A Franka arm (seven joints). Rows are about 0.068 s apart.
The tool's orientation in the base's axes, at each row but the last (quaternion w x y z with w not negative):
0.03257 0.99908 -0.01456 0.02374
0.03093 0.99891 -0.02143 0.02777
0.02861 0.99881 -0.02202 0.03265
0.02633 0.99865 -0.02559 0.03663
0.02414 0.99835 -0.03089 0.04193
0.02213 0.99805 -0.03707 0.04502
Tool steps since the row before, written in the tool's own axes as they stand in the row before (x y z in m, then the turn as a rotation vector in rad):
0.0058 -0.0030 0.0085 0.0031 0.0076 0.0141
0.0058 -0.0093 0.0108 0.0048 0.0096 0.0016
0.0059 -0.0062 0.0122 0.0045 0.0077 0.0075
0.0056 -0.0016 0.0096 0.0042 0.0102 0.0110
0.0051 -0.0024 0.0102 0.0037 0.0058 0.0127
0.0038 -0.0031 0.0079 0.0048 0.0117 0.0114
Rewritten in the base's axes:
0.0063 0.0023 -0.0084 0.0035 -0.0086 -0.0134
0.0068 0.0084 -0.0110 0.0044 -0.0099 -0.0007
0.0069 0.0052 -0.0121 0.0046 -0.0083 -0.0067
0.0064 0.0008 -0.0092 0.0044 -0.0110 -0.0101
0.0061 0.0016 -0.0098 0.0044 -0.0066 -0.0121
0.0047 0.0024 -0.0076 0.0049 -0.0125 -0.0104

